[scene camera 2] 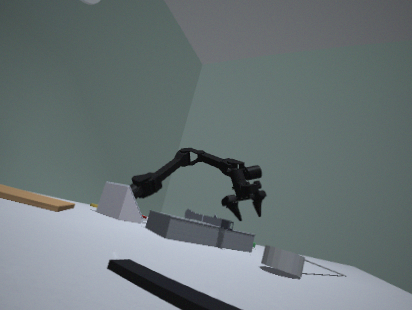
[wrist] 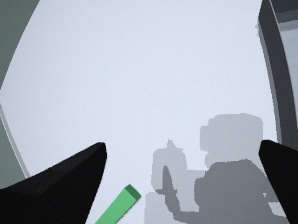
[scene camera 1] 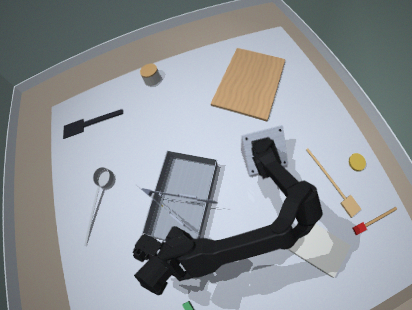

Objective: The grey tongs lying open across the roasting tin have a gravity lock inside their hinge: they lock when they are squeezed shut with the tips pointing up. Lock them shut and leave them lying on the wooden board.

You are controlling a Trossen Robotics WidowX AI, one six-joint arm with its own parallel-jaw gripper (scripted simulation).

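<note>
My gripper (scene camera 2: 250, 218) (wrist: 184, 149) (scene camera 1: 161, 264) open, holding nothing. White block (scene camera 1: 320, 248) visible; out of frame in the wrist view. Wooden board (scene camera 1: 248, 87) visible too.
</note>
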